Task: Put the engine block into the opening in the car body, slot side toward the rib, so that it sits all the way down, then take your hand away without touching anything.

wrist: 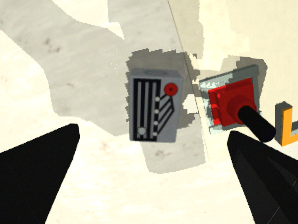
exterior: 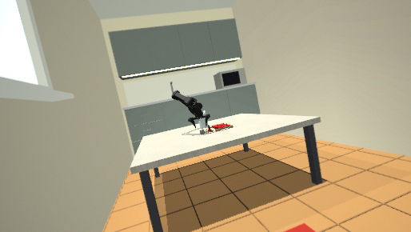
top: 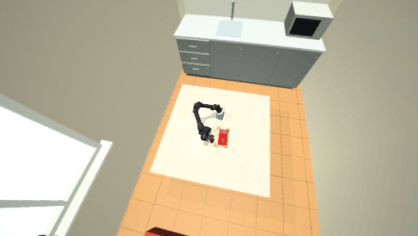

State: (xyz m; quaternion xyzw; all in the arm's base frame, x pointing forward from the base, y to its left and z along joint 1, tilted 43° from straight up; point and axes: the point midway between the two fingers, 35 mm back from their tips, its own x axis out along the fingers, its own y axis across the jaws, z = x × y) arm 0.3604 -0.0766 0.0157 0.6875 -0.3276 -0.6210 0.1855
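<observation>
The engine block lies 40 mm below my gripper tip.
</observation>
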